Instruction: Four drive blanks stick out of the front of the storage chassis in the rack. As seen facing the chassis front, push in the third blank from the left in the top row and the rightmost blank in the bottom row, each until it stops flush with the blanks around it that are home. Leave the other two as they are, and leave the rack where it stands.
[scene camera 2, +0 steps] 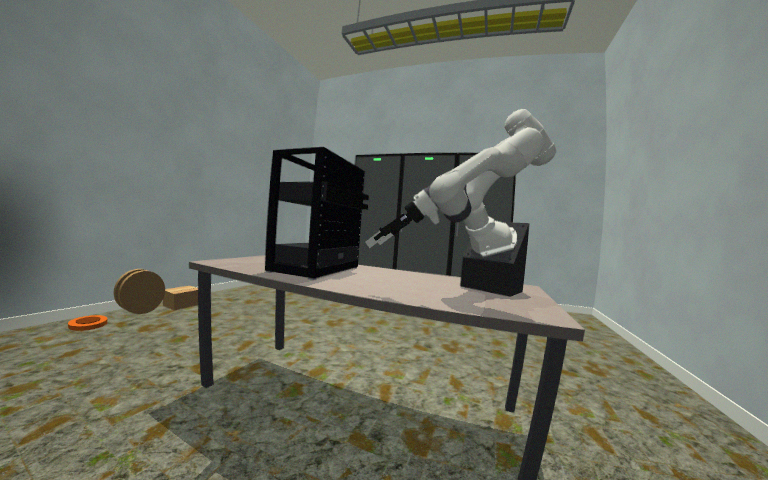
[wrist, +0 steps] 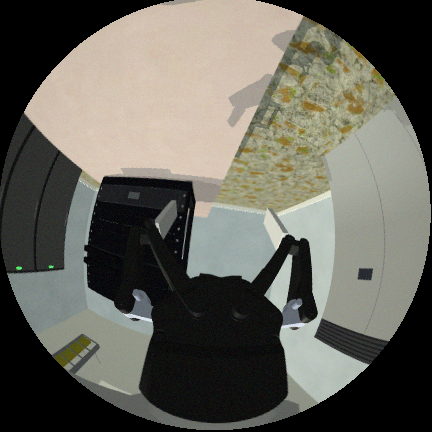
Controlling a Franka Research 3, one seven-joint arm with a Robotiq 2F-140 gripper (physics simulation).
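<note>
The black rack (scene camera 2: 317, 226) (wrist: 145, 181) stands upright on the table's left part in the scene view and appears inverted in the wrist view. Dark drive blanks (scene camera 2: 365, 198) (wrist: 86, 248) stick out as small stubs from the chassis front, at two heights. Their columns and exact depth cannot be told, and the flush blanks blend into the dark front. My gripper (scene camera 2: 378, 240) (wrist: 221, 211) is open and empty, its fingers wide apart. It is in front of the rack, lower than the protruding blanks, and appears apart from the rack. In the wrist view its left finger overlaps the rack.
The table (scene camera 2: 424, 288) (wrist: 150, 100) carries the rack and my arm's black base (scene camera 2: 491, 274). Dark cabinets (scene camera 2: 378, 192) (wrist: 50, 210) stand behind. An orange ring (scene camera 2: 75, 325), a brown round object (scene camera 2: 140, 291) and a wooden box (scene camera 2: 182, 297) are on the floor at left.
</note>
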